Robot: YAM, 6 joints.
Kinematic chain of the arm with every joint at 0, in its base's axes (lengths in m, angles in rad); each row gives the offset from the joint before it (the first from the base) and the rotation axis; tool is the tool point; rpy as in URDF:
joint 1: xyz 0 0 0.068 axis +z
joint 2: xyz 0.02 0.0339 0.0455 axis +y
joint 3: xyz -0.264 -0.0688 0 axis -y
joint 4: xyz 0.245 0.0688 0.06 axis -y
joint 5: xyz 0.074 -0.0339 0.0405 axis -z
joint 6: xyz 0.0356 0 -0.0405 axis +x
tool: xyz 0 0 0 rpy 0 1.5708 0
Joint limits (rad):
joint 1: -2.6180..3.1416
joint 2: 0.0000..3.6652
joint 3: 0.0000..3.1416
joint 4: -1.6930..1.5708
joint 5: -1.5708..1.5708
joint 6: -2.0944..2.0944
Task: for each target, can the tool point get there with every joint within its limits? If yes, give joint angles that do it. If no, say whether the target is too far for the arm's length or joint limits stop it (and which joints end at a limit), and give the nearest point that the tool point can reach.
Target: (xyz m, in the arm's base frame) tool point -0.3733 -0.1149 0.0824
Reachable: no: joint limits stop it (at a limit: joint 1) | nearest point -0.3475 -0.1595 0.0824 | short by 0.052 m
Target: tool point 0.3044 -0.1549 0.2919
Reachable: yes | joints -0.5080 1.6135 0.8167 1.2603 -0.3653 -1.6581
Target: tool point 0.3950 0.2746 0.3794
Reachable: yes | joints 0.5809 1.9760 1.7348 0.4623 -0.3677 -1.1400
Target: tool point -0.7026 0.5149 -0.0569
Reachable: no: too far | nearest point -0.5111 0.3746 -0.0094 | short by 0.242 m
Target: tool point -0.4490 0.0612 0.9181
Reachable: no: too far | nearest point -0.3138 0.0428 0.6646 | short by 0.288 m
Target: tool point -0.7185 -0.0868 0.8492
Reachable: no: too far | nearest point -0.4504 -0.0071 0.5668 | short by 0.397 m
